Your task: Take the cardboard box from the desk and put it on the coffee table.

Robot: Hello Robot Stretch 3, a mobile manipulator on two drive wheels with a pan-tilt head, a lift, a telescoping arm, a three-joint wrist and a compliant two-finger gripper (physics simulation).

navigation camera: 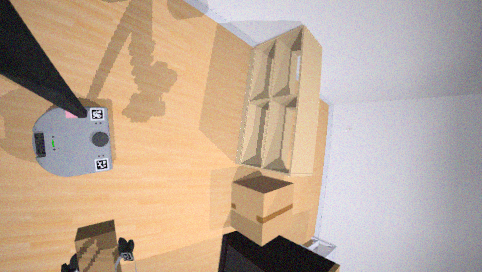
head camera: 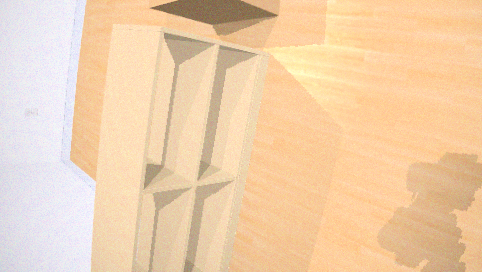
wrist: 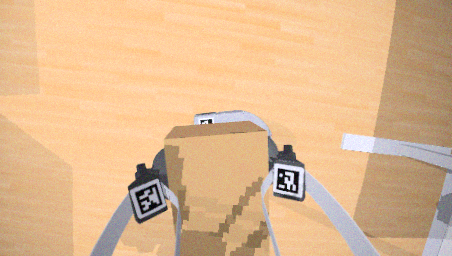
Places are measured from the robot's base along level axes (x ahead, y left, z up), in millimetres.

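Pixels of known places: gripper, fingertip midpoint: (wrist: 215, 158); robot's base, link origin: (navigation camera: 99, 138).
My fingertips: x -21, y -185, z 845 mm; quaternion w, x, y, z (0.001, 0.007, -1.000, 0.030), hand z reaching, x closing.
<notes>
For each thing: its top centre in the pictures, then the offset to it from my fingertips.
- cardboard box, top centre: (wrist: 220, 207) (navigation camera: 100, 260) dx +0, dy +15, dz +55 mm
- larger open carton, top centre: (navigation camera: 279, 212) dx +1218, dy -570, dz -438 mm
The cardboard box (navigation camera: 95, 252) (wrist: 215, 175) is tan. It is between the two rubber fingertips of my gripper (navigation camera: 98, 255) (wrist: 217, 159), which press on its opposite sides. In the navigation view they are at the lower left, beyond my base, and the bottom edge cuts them off. In the wrist view the box is held above the wood floor, and its lower part runs out of view. The gripper does not show in the head view. I cannot make out the desk's top or the coffee table in these views.
A pale wood shelf unit (head camera: 125, 125) (navigation camera: 306, 110) stands near the white wall. A larger open carton (navigation camera: 247, 200) stands beside it, next to a black cabinet (navigation camera: 300, 255). My round grey base (navigation camera: 70, 145) is at the left. A white bar (wrist: 380, 145) shows at the right of the wrist view.
</notes>
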